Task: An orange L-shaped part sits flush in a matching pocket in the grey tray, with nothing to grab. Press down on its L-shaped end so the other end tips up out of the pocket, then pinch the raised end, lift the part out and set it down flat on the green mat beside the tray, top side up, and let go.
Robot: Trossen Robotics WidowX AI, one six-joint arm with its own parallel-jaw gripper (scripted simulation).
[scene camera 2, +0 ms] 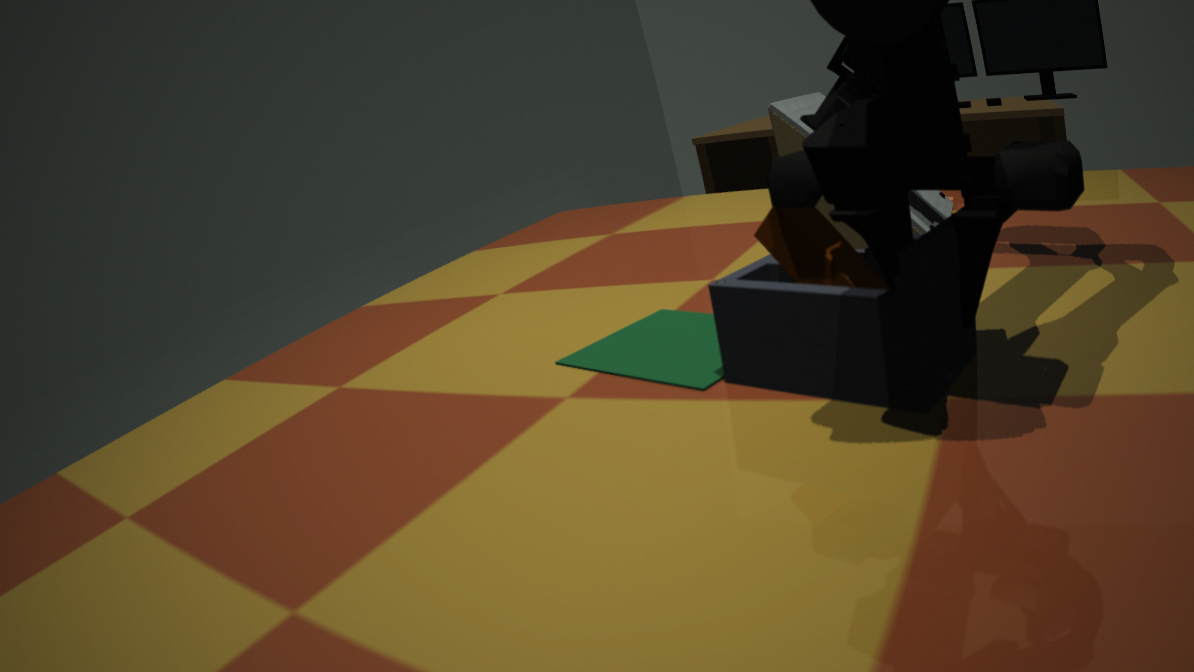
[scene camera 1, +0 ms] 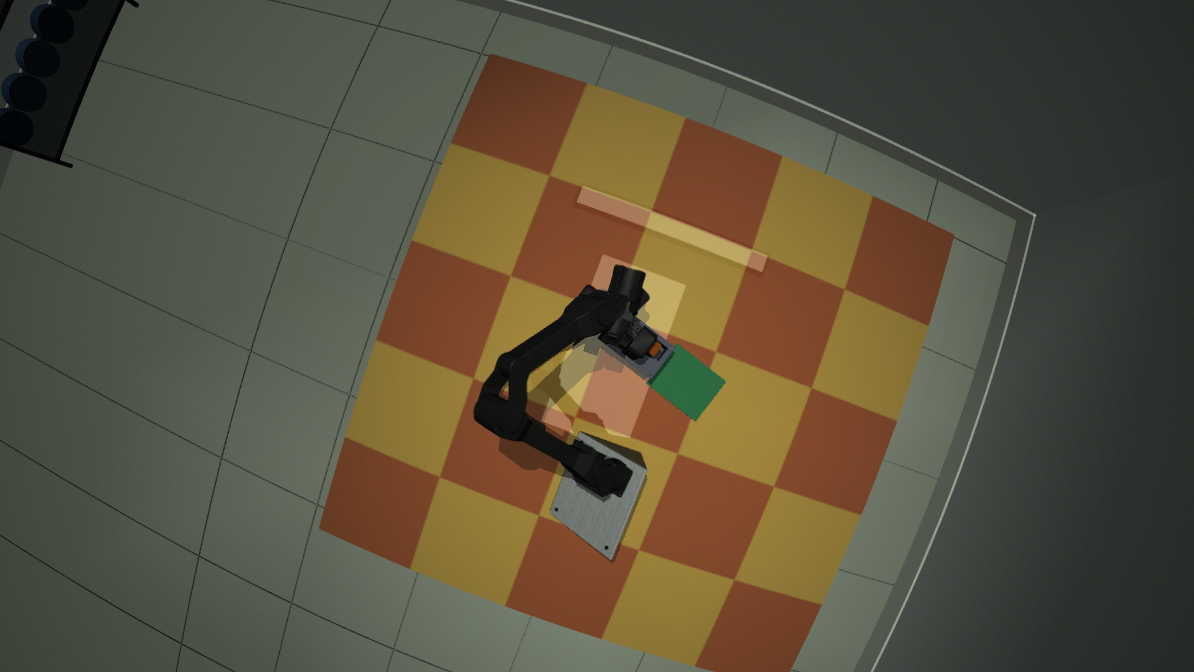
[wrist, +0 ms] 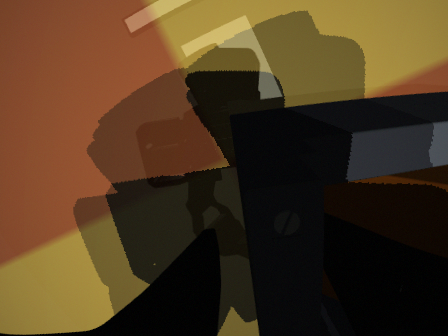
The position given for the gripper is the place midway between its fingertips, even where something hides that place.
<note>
In view: the gripper (scene camera 2: 939,323) and a green mat (scene camera 2: 681,348).
The gripper is seen too in scene camera 1 (scene camera 1: 613,322) and in the wrist view (wrist: 264,231). The green mat also shows in scene camera 1 (scene camera 1: 686,382).
</note>
